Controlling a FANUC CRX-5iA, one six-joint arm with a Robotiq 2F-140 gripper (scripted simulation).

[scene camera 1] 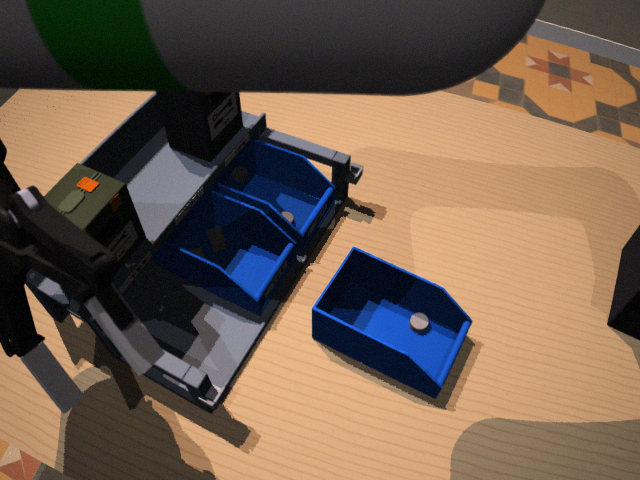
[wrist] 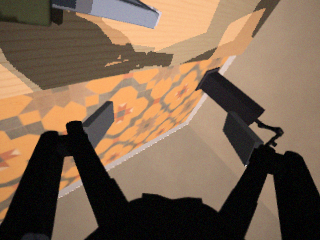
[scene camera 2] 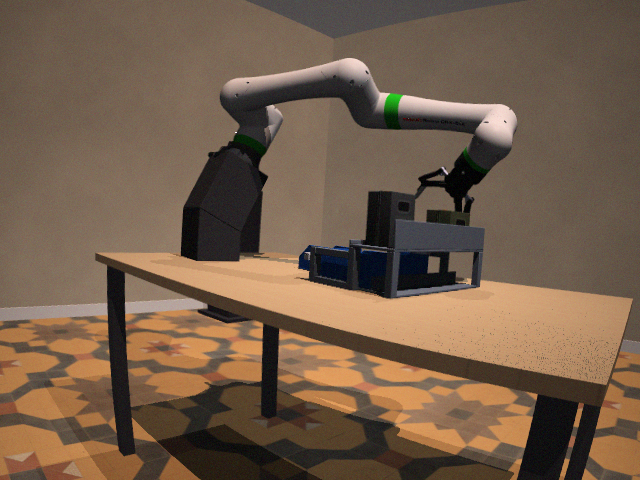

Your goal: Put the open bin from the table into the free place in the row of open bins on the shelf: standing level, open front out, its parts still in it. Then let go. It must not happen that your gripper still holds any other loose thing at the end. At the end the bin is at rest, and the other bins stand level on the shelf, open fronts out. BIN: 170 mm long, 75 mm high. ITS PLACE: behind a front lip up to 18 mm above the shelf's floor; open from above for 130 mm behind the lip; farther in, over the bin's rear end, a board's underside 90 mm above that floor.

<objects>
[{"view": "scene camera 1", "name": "my gripper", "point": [108, 387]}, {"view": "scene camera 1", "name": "blue bin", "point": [367, 295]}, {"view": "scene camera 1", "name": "blue bin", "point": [259, 253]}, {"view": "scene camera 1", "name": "blue bin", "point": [283, 180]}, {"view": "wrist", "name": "my gripper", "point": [169, 116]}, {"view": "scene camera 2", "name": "my gripper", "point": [430, 215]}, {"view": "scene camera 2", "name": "blue bin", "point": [372, 263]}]
</objects>
